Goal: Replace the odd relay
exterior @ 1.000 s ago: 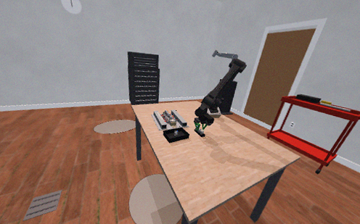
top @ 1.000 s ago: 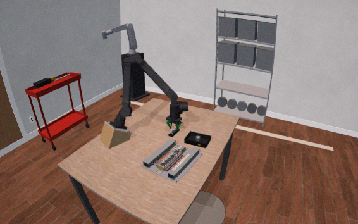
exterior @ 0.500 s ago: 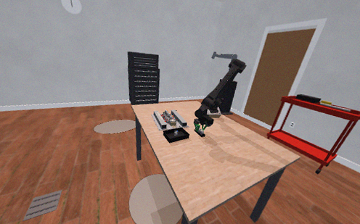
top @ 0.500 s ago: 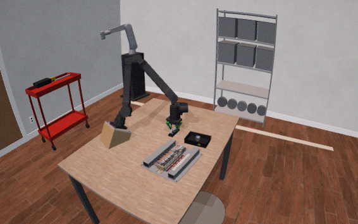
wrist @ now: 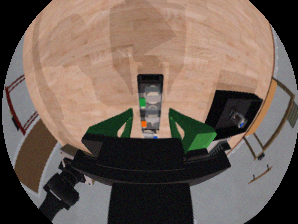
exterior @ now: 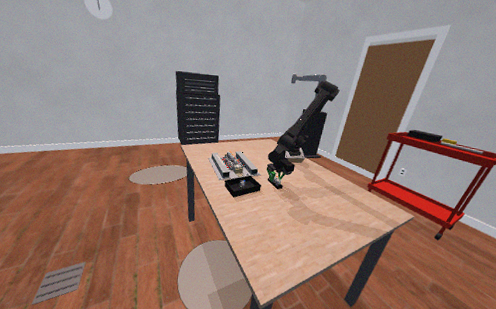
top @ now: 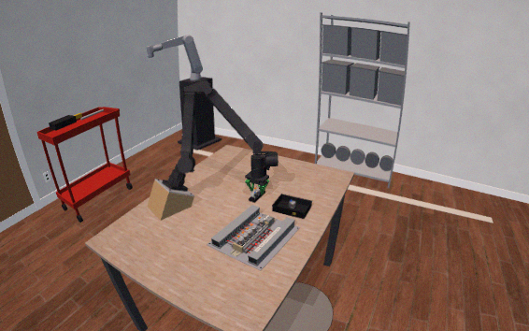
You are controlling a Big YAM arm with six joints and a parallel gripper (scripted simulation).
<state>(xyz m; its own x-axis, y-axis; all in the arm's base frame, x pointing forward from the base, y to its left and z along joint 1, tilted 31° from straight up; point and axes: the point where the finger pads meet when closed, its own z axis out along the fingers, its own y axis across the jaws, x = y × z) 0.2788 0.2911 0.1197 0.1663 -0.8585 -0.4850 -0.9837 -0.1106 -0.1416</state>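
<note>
Now: the small black stand 2 cm below my hand. Round my hand: black tray (20 cm ahead, 2 cm to the left, 1 cm below).
</note>
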